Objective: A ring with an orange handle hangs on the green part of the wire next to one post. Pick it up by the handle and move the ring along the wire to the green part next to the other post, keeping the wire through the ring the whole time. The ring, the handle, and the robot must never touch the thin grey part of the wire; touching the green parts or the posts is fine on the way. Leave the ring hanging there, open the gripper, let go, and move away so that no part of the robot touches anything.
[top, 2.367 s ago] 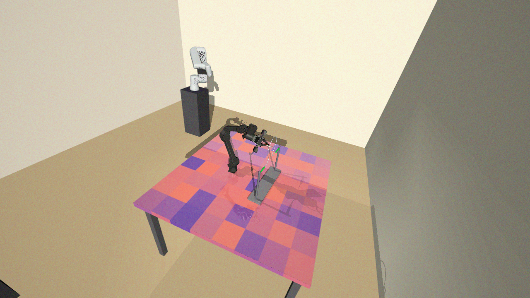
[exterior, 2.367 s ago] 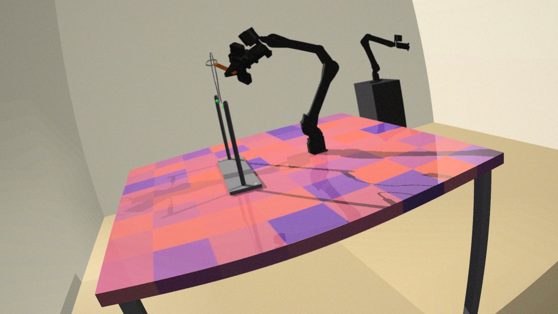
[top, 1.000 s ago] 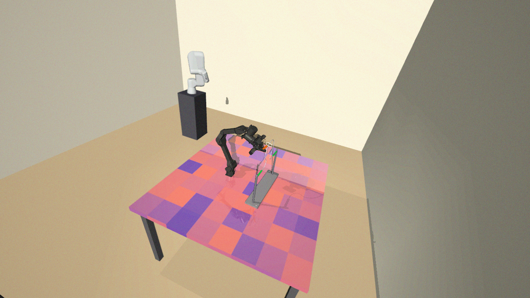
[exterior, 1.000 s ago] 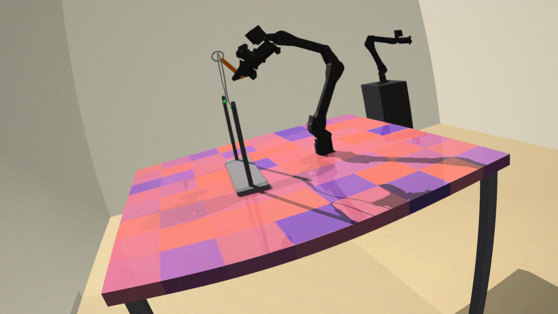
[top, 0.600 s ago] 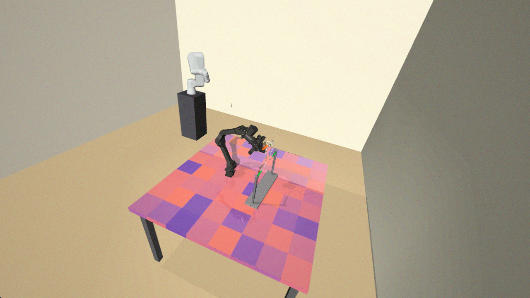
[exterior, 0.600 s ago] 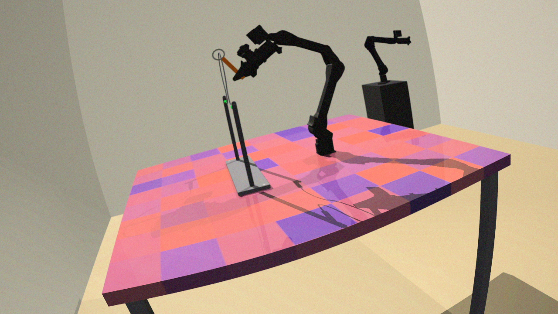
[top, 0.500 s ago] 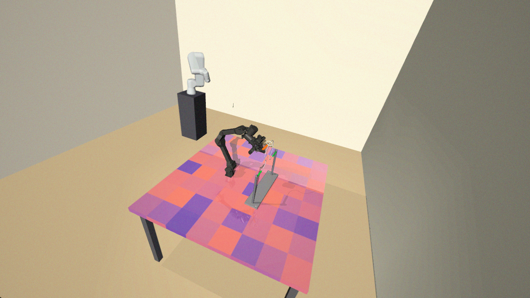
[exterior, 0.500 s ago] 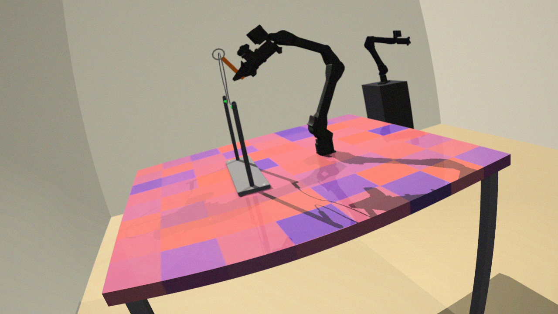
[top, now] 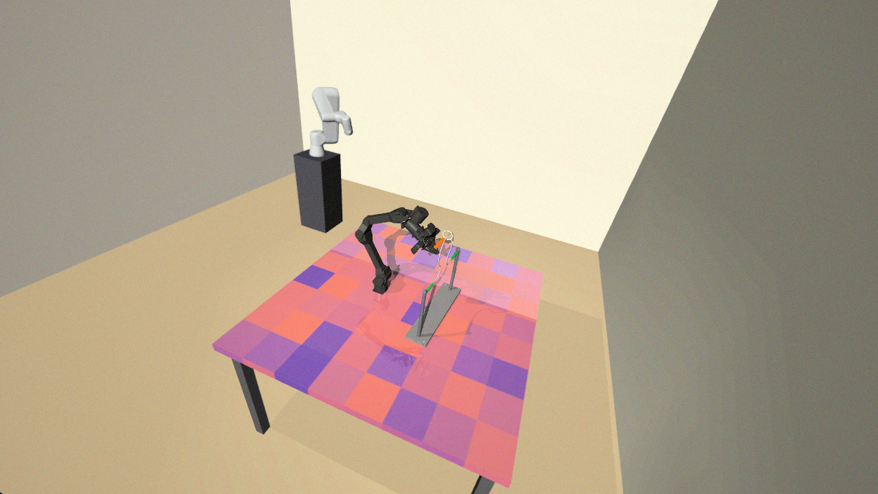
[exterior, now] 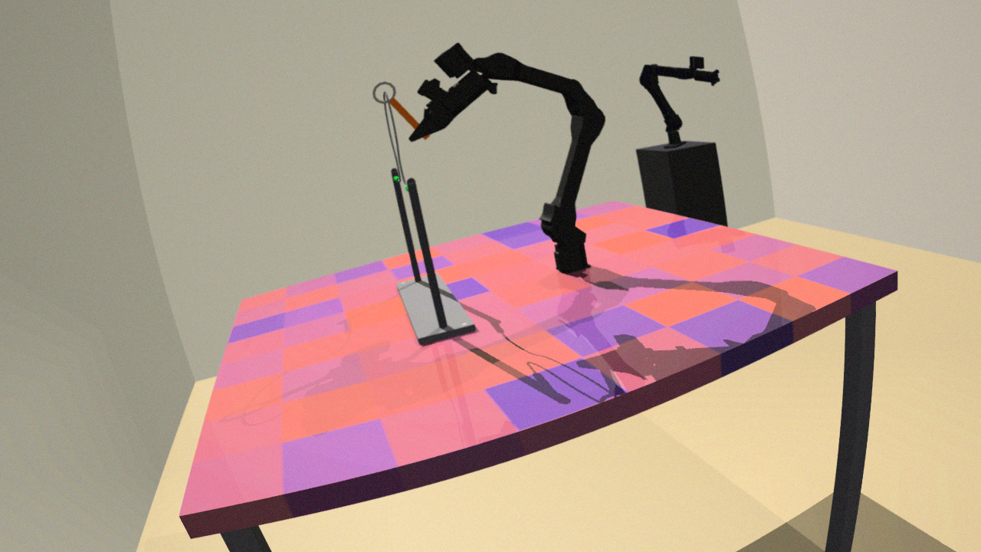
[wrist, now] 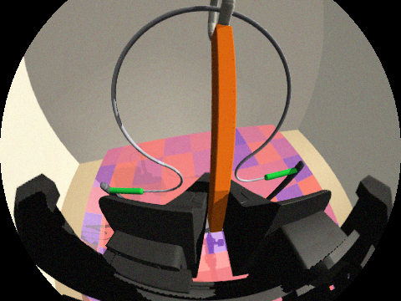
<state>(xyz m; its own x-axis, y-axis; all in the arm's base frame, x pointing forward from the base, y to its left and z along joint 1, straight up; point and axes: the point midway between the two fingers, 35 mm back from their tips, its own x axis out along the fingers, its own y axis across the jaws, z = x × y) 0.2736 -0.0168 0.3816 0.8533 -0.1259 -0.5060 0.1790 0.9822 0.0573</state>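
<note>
Now: gripper tip 8 cm below the ring with orange handle, 1 cm to the left of it and 1 cm short of it.
</note>
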